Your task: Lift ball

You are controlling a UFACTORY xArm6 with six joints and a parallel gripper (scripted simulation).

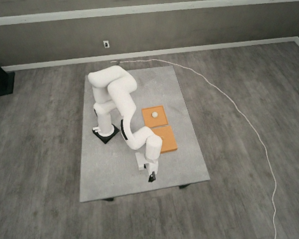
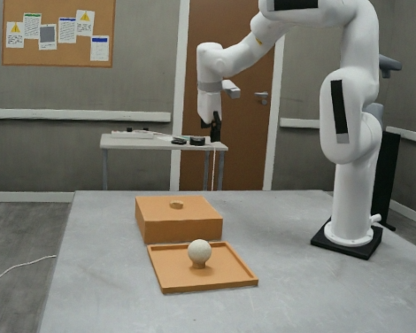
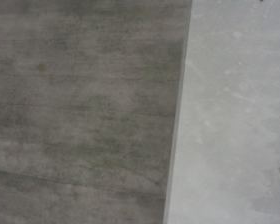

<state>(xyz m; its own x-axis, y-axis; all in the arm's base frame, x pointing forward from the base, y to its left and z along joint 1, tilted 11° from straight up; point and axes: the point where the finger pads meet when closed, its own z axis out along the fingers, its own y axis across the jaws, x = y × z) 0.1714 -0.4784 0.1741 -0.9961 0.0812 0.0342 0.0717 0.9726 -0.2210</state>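
The pale grey ball is 210 mm ahead of my hand, 460 mm to the left of it and 180 mm below it. Also, from my hand: flat orange tray (210 mm ahead, 460 mm to the left, 210 mm below); raised orange block (180 mm ahead, 240 mm to the left, 170 mm below).
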